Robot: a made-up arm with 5 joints.
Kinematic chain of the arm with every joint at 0, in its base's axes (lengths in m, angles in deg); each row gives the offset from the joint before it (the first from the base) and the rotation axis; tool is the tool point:
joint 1: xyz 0 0 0.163 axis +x
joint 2: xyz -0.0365 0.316 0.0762 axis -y
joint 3: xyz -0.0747 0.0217 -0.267 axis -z
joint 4: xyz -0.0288 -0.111 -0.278 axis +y
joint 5: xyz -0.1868 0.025 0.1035 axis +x
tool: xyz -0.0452 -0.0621 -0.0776
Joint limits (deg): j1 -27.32..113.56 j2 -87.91..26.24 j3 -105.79..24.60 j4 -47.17..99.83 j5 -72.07..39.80
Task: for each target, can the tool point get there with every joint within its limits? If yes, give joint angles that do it. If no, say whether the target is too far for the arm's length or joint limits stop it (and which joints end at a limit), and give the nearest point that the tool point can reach.
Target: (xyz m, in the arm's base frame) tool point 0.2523 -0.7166 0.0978
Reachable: no: joint limits stop it (at a limit: joint 1, joint 2, joint 5) | nearest point 0.1795 -0.2015 -0.2104 | short by 0.605 m
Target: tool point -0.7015 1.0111 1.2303
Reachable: no: too far | nearest point -0.3728 0.4817 0.6714 | short by 0.837 m
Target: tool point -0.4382 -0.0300 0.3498
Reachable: yes | joints 85.56 -46.49 10.74 36.07 -59.57
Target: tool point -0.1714 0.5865 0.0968
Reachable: yes | joints 75.58 2.95 -39.40 -32.25 7.17
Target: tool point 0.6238 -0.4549 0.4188
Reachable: no: joint limits stop it (at a limit: joint 1, joint 2, joint 4, joint 5) | nearest point 0.2538 0.0022 0.5580 | short by 0.604 m
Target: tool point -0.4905 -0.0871 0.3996
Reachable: yes | joints 65.08 -63.47 6.90 24.86 -46.99
